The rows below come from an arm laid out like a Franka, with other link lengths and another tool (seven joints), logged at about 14 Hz.
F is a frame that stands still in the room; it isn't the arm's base.
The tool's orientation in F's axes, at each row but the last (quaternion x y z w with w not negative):
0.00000 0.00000 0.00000 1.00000
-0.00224 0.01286 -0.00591 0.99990
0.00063 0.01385 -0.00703 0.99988
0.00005 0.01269 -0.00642 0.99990
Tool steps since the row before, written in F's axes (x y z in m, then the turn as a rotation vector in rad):
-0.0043 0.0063 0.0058 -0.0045 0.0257 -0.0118
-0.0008 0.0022 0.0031 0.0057 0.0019 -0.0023
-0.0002 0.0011 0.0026 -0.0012 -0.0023 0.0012
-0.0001 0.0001 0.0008 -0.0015 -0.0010 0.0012
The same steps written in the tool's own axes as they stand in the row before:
-0.0043 0.0063 0.0058 -0.0045 0.0257 -0.0118
-0.0009 0.0022 0.0031 0.0057 0.0020 -0.0021
-0.0003 0.0011 0.0026 -0.0012 -0.0023 0.0012
-0.0001 0.0001 0.0008 -0.0015 -0.0010 0.0012

